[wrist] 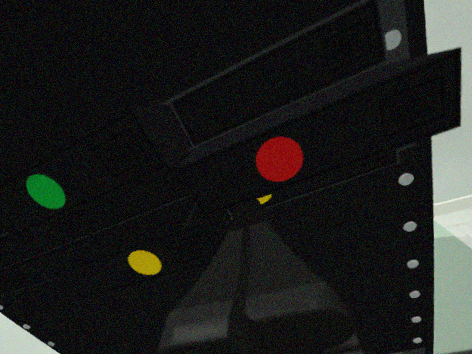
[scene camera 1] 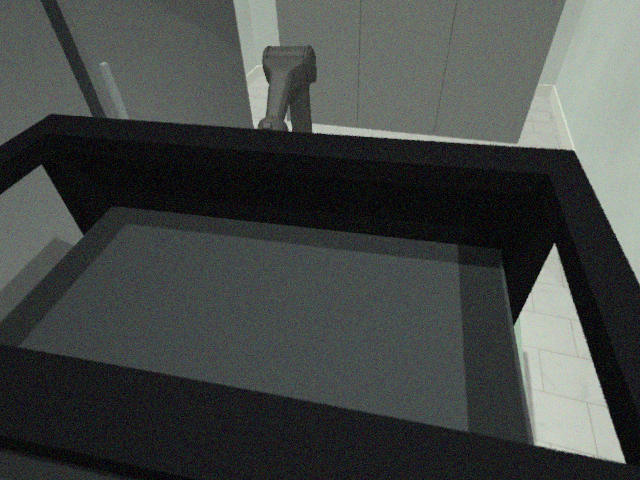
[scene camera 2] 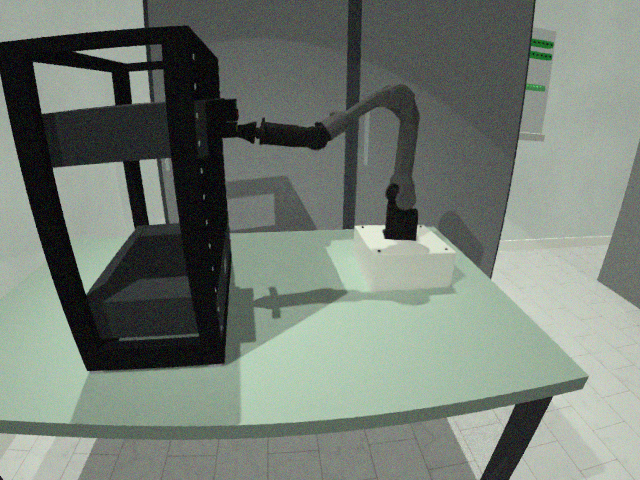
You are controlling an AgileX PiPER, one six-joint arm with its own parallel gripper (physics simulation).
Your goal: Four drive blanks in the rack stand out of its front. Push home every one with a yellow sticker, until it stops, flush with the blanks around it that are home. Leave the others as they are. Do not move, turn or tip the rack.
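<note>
The black rack (scene camera 1: 310, 149) (scene camera 2: 180, 77) (wrist: 424, 250) stands upright on the table. In the wrist view, a blank with a red sticker (wrist: 279, 159) (scene camera 2: 222, 107) stands well out of the rack's front. Just under it a sliver of a yellow sticker (wrist: 264, 199) shows, the rest hidden by the red-stickered blank and my fingertips. Another yellow sticker (wrist: 144, 262) is at lower left and a green sticker (wrist: 45, 191) at left; the dark picture hides how far their blanks stand out. My gripper (wrist: 252, 213) is shut and empty, its tips just below the red-stickered blank at the partly hidden yellow one; contact cannot be told.
A dark recess with a grey rim (wrist: 280, 75) lies above the red-stickered blank. Silver dots line the rack's front rails. The arm reaches from a white base box (scene camera 2: 408, 268) on the green table (scene camera 2: 361, 361). A grey partition stands behind the arm.
</note>
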